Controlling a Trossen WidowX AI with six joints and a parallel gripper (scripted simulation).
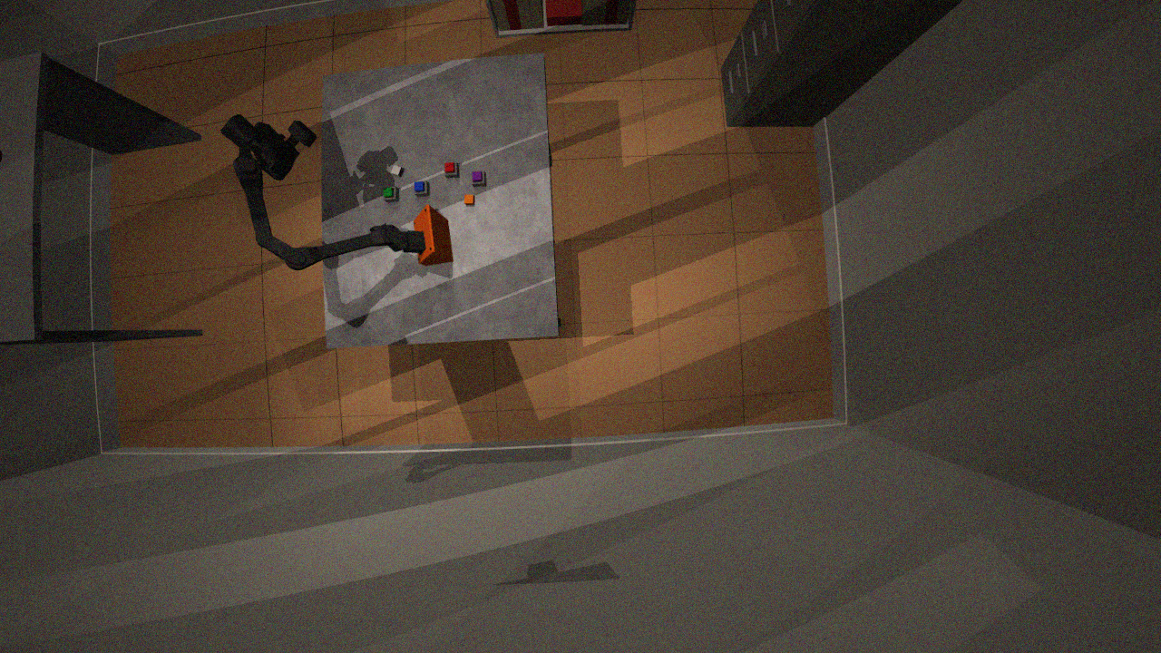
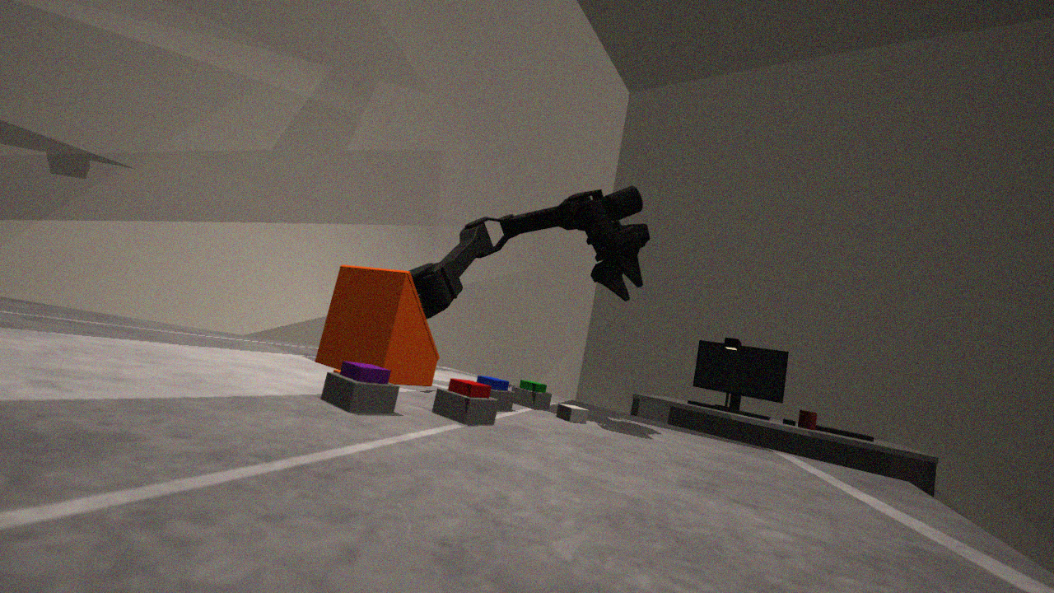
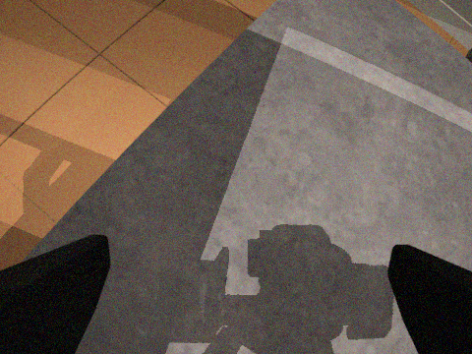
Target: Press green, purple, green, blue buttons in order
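My gripper tip is now 10 cm past the green button, 16 cm to the left of it and 21 cm above it. Round my gripper tip: red button 6 cm behind, 40 cm to the right, 21 cm below; then blue button 11 cm behind, 28 cm to the right, 21 cm below; then white block 1 cm behind, 20 cm to the right, 23 cm below.
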